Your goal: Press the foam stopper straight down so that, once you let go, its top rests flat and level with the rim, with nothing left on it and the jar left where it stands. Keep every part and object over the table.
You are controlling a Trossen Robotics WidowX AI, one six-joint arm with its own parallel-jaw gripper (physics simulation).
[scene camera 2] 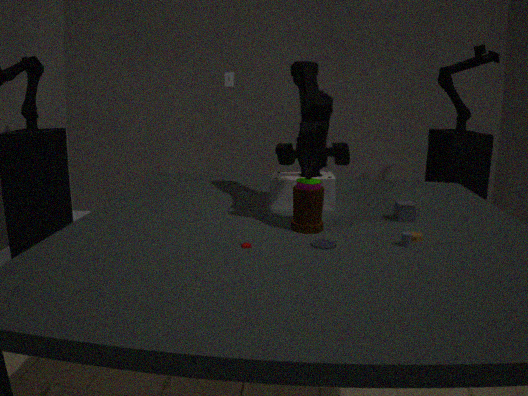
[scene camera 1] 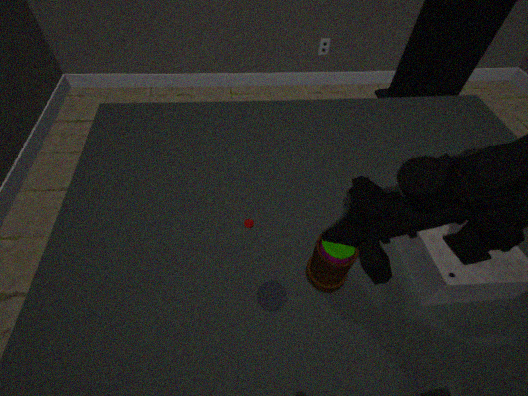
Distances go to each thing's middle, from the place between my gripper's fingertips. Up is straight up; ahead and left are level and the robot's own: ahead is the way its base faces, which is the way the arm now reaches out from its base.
My hand is 3 cm past the brown jar (scene camera 1: 325,276), 1 cm to the right of it and 8 cm above it.
